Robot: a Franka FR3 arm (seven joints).
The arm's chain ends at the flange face. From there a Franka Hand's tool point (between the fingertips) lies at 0.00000 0.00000 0.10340 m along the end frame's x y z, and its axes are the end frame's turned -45 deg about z.
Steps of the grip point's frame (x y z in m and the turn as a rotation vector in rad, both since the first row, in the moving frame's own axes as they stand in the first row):
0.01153 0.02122 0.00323 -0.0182 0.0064 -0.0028
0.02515 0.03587 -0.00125 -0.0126 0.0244 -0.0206
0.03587 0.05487 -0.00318 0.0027 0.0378 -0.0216
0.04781 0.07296 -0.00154 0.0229 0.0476 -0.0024
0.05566 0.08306 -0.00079 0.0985 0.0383 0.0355
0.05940 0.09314 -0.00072 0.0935 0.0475 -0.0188
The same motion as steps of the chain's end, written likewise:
0.02136 0.00599 0.00325 -0.0083 0.0174 -0.0028
0.04045 0.00847 -0.00121 0.0083 0.0262 -0.0206
0.06163 0.01642 -0.00311 0.0286 0.0248 -0.0216
0.08360 0.02294 -0.00140 0.0499 0.0175 -0.0024
0.10230 0.02943 -0.00021 0.0967 -0.0426 0.0355
0.11132 0.03412 -0.00015 0.0997 -0.0325 -0.0188

